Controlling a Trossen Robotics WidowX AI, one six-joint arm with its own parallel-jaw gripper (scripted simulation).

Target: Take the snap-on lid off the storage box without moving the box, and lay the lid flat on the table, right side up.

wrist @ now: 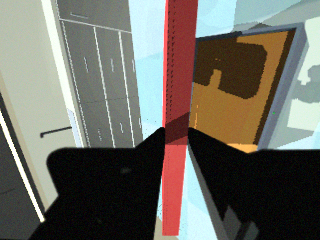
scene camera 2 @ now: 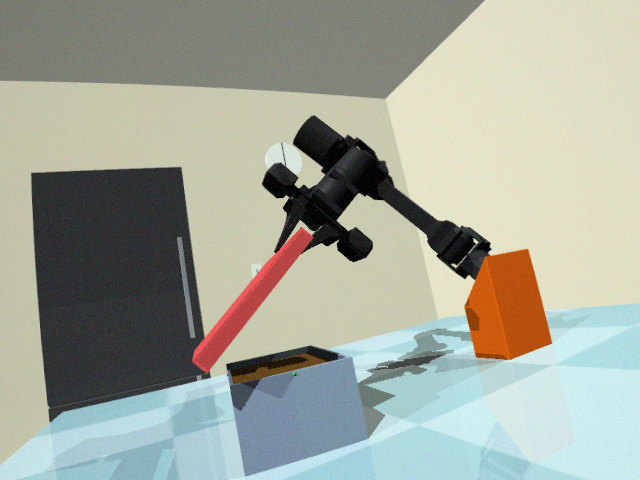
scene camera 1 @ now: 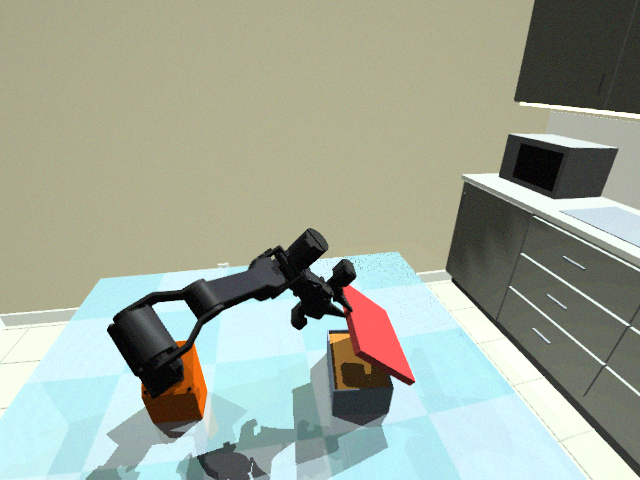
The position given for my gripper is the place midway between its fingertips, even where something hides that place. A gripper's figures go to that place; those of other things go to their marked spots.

Scene:
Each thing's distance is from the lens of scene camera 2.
my gripper (scene camera 2: 281, 257): 0.52 m
red lid (scene camera 2: 207, 353): 0.38 m
storage box (scene camera 2: 289, 406): 0.43 m
The marked spots on the storage box and the red lid are 0.11 m apart.

